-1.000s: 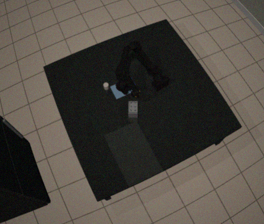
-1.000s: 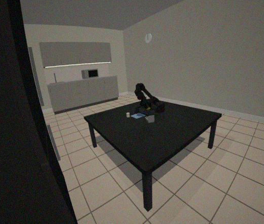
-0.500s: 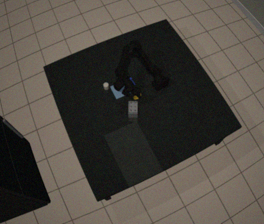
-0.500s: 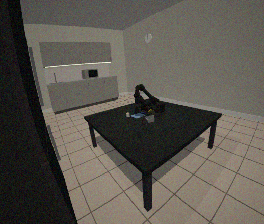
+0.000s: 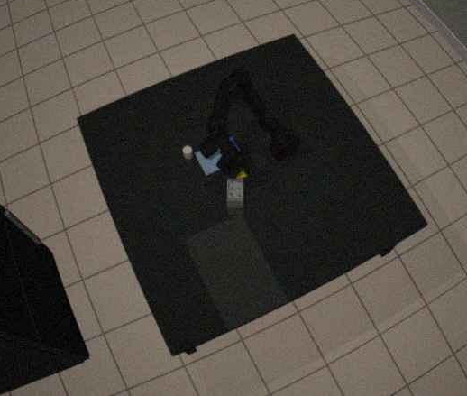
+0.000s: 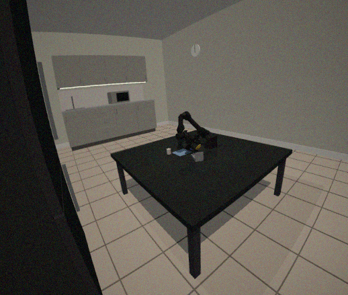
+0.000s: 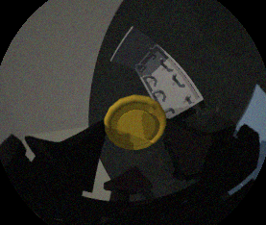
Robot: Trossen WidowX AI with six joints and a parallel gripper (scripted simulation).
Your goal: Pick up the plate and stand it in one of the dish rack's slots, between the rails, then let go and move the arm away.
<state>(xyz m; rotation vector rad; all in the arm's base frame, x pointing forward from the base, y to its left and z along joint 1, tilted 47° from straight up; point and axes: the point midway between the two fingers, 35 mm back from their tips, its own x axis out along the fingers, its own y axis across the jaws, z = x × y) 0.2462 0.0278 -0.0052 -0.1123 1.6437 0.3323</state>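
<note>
Now: the grey dish rack 60 mm ahead of my gripper tip, 50 mm below it and 30 mm to the left of it. Round my gripper tip: yellow plate: 10 mm to the right; white cup: 260 mm to the right, 140 mm ahead, 50 mm below; light blue mat: 180 mm to the right, 70 mm below, 50 mm ahead.
</note>
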